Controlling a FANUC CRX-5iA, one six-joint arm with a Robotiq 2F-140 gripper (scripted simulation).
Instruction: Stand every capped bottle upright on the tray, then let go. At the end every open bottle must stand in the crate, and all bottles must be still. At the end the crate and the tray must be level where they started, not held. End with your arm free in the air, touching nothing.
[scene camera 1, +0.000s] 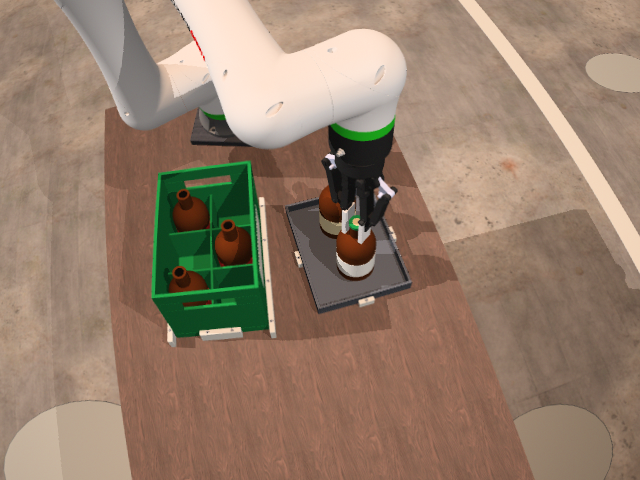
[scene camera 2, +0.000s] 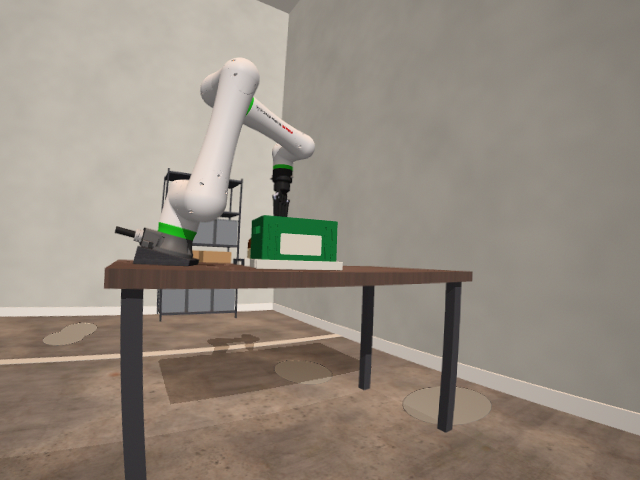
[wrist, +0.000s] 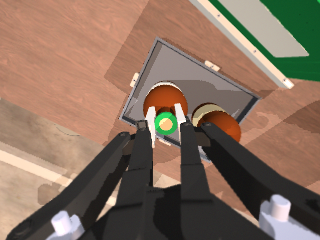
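Capped brown bottle, visible in the wrist view and scene camera 1. Same spot on the bottle: (wrist: 163, 95) and (scene camera 1: 347, 245).
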